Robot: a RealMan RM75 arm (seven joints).
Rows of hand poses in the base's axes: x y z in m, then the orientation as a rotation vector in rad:
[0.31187 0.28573 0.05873 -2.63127 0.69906 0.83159]
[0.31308 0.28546 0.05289 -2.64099 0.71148 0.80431]
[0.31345 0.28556 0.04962 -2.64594 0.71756 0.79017]
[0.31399 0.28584 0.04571 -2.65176 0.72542 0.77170]
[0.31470 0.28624 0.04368 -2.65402 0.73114 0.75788]
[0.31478 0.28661 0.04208 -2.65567 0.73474 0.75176]
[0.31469 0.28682 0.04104 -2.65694 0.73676 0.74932]
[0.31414 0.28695 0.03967 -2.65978 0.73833 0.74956]
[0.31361 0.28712 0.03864 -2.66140 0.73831 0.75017]
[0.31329 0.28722 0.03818 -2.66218 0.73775 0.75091]
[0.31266 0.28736 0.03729 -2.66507 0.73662 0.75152]
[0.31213 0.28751 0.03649 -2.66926 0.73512 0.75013]
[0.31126 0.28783 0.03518 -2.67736 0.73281 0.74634]
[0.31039 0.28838 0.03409 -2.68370 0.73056 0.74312]
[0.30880 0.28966 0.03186 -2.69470 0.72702 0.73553]
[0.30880 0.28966 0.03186 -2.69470 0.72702 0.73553]
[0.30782 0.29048 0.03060 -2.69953 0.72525 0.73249]
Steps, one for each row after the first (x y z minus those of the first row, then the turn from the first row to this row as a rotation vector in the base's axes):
[0.00121 -0.00027 -0.00584 -0.01160 -0.01706 -0.00791]
[0.00158 -0.00017 -0.00911 -0.01749 -0.02592 -0.01181]
[0.00212 0.00011 -0.01302 -0.02470 -0.03746 -0.01707]
[0.00283 0.00051 -0.01505 -0.02829 -0.04613 -0.02176]
[0.00291 0.00088 -0.01665 -0.03090 -0.04977 -0.02416]
[0.00282 0.00109 -0.01769 -0.03272 -0.05112 -0.02519]
[0.00227 0.00122 -0.01906 -0.03585 -0.05064 -0.02484]
[0.00174 0.00139 -0.02009 -0.03727 -0.05019 -0.02405]
[0.00142 0.00149 -0.02055 -0.03775 -0.04975 -0.02328]
[0.00079 0.00163 -0.02144 -0.03983 -0.04946 -0.02132]
[0.00026 0.00178 -0.02224 -0.04278 -0.05058 -0.01896]
[-0.00061 0.00210 -0.02355 -0.04869 -0.05341 -0.01493]
[-0.00148 0.00265 -0.02464 -0.05314 -0.05586 -0.01156]
[-0.00307 0.00393 -0.02687 -0.06094 -0.06141 -0.00628]
[-0.00307 0.00393 -0.02687 -0.06094 -0.06141 -0.00628]
[-0.00405 0.00475 -0.02813 -0.06430 -0.06366 -0.00378]

